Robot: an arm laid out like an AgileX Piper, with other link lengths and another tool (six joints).
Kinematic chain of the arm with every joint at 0, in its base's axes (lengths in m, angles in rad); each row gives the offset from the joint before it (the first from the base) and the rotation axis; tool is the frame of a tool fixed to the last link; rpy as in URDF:
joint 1: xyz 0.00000 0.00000 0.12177 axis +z
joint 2: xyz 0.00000 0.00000 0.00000 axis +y
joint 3: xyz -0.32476 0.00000 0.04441 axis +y
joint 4: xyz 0.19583 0.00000 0.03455 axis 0.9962 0 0.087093
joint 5: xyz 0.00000 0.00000 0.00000 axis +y
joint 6: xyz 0.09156 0.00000 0.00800 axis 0.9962 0 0.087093
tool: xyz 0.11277 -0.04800 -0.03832 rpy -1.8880 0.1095 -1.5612
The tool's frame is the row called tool.
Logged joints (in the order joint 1, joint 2, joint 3, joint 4, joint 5, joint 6), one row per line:
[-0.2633 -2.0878 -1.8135 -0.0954 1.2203 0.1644]
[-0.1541 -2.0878 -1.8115 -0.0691 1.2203 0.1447]
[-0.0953 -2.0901 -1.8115 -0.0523 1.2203 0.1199]
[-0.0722 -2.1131 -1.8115 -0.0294 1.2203 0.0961]
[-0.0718 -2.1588 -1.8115 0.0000 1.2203 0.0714]
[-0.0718 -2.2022 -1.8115 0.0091 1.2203 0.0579]
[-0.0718 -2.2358 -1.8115 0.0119 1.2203 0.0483]
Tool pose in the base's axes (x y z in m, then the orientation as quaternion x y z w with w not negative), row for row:
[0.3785 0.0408 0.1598 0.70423 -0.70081 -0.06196 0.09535]
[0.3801 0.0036 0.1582 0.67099 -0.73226 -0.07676 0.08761]
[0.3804 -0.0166 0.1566 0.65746 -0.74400 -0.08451 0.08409]
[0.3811 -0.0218 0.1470 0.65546 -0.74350 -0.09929 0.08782]
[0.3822 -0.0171 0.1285 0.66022 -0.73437 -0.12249 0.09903]
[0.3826 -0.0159 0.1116 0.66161 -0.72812 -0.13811 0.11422]
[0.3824 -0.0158 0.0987 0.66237 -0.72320 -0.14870 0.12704]
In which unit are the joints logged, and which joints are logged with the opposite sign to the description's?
The joints are logged in radians. Opposite sign: joint 1, joint 2.
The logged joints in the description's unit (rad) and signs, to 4 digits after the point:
[0.2633 2.0878 -1.8135 -0.0954 1.2203 0.1644]
[0.1541 2.0878 -1.8115 -0.0691 1.2203 0.1447]
[0.0953 2.0901 -1.8115 -0.0523 1.2203 0.1199]
[0.0722 2.1131 -1.8115 -0.0294 1.2203 0.0961]
[0.0718 2.1588 -1.8115 0.0000 1.2203 0.0714]
[0.0718 2.2022 -1.8115 0.0091 1.2203 0.0579]
[0.0718 2.2358 -1.8115 0.0119 1.2203 0.0483]

